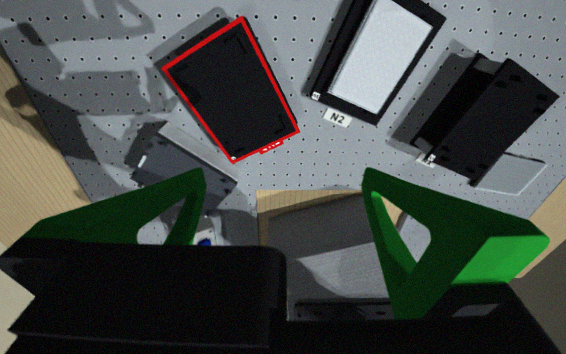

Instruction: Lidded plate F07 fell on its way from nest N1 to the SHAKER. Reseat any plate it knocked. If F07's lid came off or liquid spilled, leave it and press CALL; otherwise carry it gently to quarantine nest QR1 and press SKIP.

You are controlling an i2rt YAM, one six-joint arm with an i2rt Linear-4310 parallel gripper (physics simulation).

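Places are measured from the arm's base along level axes (x ahead, y left, z up), in millimetres.
Pixels of known places: gripper, fingertip midpoint: (283, 176).
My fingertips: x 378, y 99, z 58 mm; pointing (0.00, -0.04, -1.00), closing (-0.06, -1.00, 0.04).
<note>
For each thing: its top centre in the pictures, then the offset to it from my fingertips. "spot": a spot on its surface instead. Level surfaces: height alone.
- red-edged black nest, middle of its top: (235, 103) 13 mm back, 58 mm left, 198 mm down
- Nest N2, surface spot: (384, 116) spot: 66 mm back, 175 mm right, 242 mm down
- plate with a pale top, middle of its top: (379, 61) 25 mm ahead, 138 mm right, 211 mm down
- dark block, middle of its top: (496, 132) 74 mm back, 321 mm right, 175 mm down
- thin pale grey sheet, middle of its top: (511, 176) 207 mm back, 468 mm right, 226 mm down
- dark grey device, surface spot: (182, 162) spot: 93 mm back, 155 mm left, 188 mm down
- panel with a blue button, middle of its top: (196, 273) 349 mm back, 203 mm left, 159 mm down
- Perforated grey board, its level: 242 mm down
My gripper (283, 176) is open, with its green fingers apart and nothing between them. A red-edged black nest (227, 90) is ahead of the fingers, left of centre; its floor shows bare and its red label is unreadable. Nest N2 (384, 116) at the top holds a plate with a pale top (382, 57). At the right, a dark block (500, 117) stands tilted against or over a black nest (450, 107) whose label is mostly hidden. A thin pale grey sheet (517, 174) lies beside it. I cannot tell whether this sheet is a lid, and no F07 marking is readable.
A dark grey device (182, 162) lies left of the red-edged nest, behind the left finger. Part of a panel with a blue button (204, 242) shows below it. A wooden-edged recess or box (263, 210) with grey surfaces is between and below the fingertips. Perforated grey board (325, 150) surrounds the nests.
</note>
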